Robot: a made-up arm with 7 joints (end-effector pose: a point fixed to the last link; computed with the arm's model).
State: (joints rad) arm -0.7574 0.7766 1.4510 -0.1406 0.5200 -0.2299 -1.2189
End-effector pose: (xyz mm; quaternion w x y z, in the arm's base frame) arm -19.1 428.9 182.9 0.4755 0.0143 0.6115 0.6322
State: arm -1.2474 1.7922 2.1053 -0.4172 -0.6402 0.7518 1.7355
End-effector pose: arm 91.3 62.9 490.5 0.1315 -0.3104 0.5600 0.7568
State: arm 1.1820 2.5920 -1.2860 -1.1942 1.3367 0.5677 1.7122
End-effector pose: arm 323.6 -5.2 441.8 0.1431 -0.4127 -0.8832 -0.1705
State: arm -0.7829 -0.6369 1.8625 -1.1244 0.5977 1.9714 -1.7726
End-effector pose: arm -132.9 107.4 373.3 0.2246 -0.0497 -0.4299 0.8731
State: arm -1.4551 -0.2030 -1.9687 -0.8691 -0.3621 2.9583 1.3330
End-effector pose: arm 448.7 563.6 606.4 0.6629 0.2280 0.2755 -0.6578
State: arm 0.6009 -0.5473 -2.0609 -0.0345 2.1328 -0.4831 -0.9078
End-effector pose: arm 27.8 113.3 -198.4 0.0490 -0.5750 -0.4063 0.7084
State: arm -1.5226 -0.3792 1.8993 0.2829 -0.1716 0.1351 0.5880
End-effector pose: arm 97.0 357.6 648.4 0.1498 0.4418 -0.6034 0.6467
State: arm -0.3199 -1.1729 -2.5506 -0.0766 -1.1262 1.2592 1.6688
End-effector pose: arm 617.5 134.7 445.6 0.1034 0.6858 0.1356 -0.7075
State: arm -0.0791 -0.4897 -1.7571 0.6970 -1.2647 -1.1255 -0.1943
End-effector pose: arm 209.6 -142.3 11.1 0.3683 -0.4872 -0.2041 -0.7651
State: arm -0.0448 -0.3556 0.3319 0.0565 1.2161 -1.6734 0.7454
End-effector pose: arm 278.7 240.5 261.2 0.6171 0.1743 0.7625 0.0866
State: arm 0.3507 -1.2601 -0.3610 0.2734 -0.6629 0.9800 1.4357
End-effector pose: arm 331.8 287.7 296.2 0.3560 0.3136 0.8618 -0.1794
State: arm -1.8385 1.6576 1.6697 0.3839 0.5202 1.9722 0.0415
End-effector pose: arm 560.0 284.6 615.1 0.5994 0.6160 -0.4449 -0.2514
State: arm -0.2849 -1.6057 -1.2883 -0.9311 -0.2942 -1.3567 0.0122
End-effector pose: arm 524.4 129.7 63.1 0.8644 -0.1719 -0.1034 -0.4610
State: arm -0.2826 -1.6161 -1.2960 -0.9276 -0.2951 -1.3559 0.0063
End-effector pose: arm 527.1 130.6 65.2 0.8631 -0.1657 -0.1040 -0.4655
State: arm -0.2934 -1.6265 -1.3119 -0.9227 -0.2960 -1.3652 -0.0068
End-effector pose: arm 532.3 134.4 71.7 0.8609 -0.1496 -0.1011 -0.4757
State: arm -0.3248 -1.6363 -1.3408 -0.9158 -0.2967 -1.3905 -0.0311
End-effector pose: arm 541.2 143.5 85.0 0.8570 -0.1172 -0.0924 -0.4932
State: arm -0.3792 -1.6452 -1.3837 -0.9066 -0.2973 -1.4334 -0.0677
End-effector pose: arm 554.2 159.6 107.1 0.8510 -0.0654 -0.0772 -0.5154
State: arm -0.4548 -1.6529 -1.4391 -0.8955 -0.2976 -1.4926 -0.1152
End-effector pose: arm 570.6 184.0 139.2 0.8423 0.0058 -0.0560 -0.5361
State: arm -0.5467 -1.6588 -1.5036 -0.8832 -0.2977 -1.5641 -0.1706
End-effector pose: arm 588.4 216.9 182.1 0.8309 0.0926 -0.0300 -0.5478
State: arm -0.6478 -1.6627 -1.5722 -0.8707 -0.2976 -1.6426 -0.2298
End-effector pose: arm 604.6 256.7 235.2 0.8174 0.1872 -0.0012 -0.5448
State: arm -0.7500 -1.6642 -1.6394 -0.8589 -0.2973 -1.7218 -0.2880
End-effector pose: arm 615.5 299.7 295.7 0.8029 0.2796 0.0278 -0.5257
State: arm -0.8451 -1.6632 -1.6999 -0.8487 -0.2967 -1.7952 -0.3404
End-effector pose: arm 619.2 341.1 357.7 0.7888 0.3606 0.0546 -0.4948
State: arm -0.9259 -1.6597 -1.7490 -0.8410 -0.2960 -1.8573 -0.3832
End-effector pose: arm 616.1 376.5 413.5 0.7767 0.4235 0.0770 -0.4598
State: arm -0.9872 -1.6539 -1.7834 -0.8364 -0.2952 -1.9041 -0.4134
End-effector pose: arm 609.4 402.7 456.1 0.7680 0.4659 0.0937 -0.4294
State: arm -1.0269 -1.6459 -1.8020 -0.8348 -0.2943 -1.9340 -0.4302
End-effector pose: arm 602.9 418.6 481.6 0.7631 0.4888 0.1044 -0.4096
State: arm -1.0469 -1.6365 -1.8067 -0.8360 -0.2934 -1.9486 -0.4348
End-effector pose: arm 598.8 425.4 490.8 0.7620 0.4959 0.1096 -0.4019
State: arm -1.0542 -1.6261 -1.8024 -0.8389 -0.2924 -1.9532 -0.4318
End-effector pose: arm 596.8 426.2 489.1 0.7632 0.4931 0.1114 -0.4025
